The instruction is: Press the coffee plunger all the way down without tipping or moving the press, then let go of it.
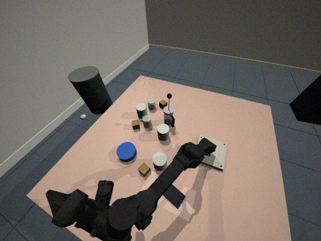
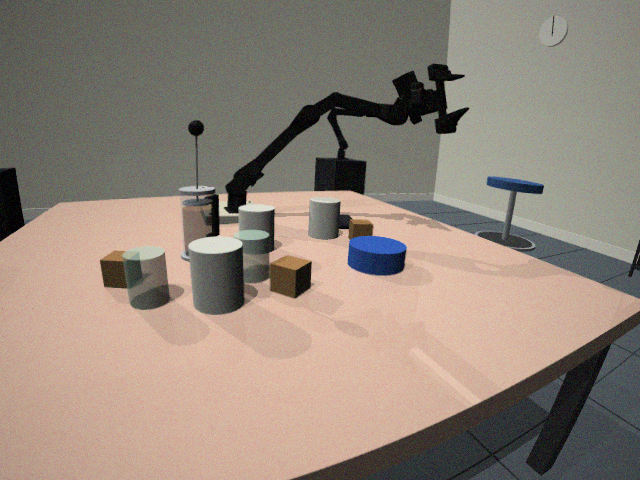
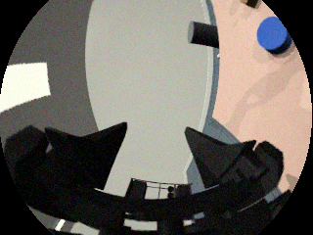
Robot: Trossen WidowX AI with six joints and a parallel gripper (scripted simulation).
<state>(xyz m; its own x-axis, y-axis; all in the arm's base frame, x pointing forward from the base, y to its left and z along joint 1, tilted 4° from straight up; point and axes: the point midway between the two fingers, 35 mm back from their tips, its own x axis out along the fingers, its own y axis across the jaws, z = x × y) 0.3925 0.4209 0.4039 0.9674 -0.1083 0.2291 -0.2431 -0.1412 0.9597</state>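
My gripper tip is 60 cm to the left of the coffee press, 27 cm above it and 17 cm past it. Also, from my gripper tip: blue disc (38 cm below, 29 cm to the right, 4 cm ahead); black slab (39 cm below, 29 cm behind, 15 cm to the right).
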